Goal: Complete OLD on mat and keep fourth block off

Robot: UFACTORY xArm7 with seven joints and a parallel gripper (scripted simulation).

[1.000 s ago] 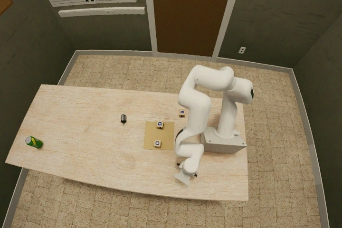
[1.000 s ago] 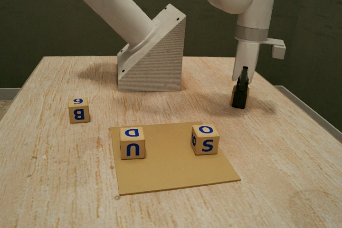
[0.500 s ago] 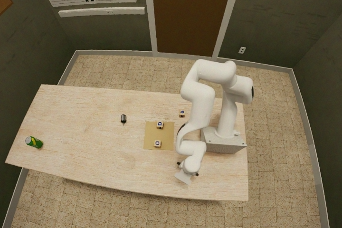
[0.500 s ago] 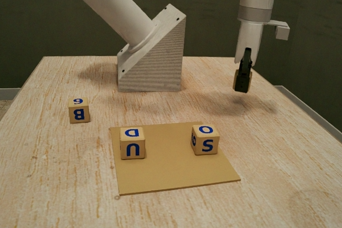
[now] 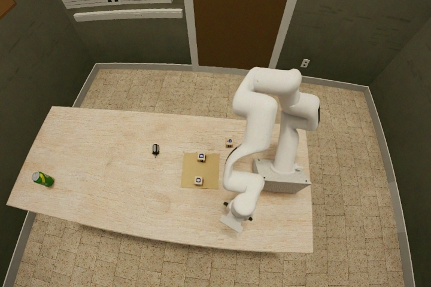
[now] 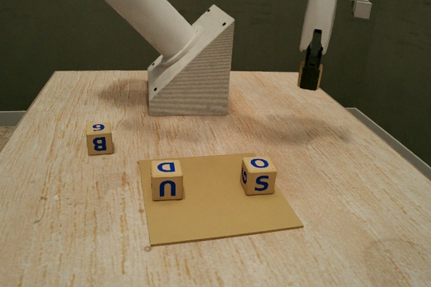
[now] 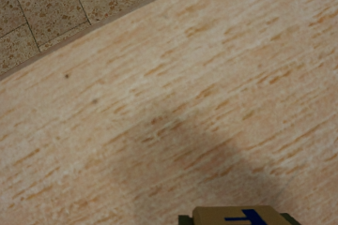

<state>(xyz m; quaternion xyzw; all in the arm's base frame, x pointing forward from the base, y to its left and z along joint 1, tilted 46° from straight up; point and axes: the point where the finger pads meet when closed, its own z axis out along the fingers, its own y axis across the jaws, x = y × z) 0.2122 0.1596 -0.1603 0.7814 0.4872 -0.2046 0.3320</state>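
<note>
My hand is 220 mm to the left of the tan mat, 200 mm short of it and 120 mm above it. Also, from my hand: green can 1100 mm ahead, 50 mm below, 20 mm to the right; then small black object 470 mm ahead, 290 mm to the right, 100 mm below.
</note>
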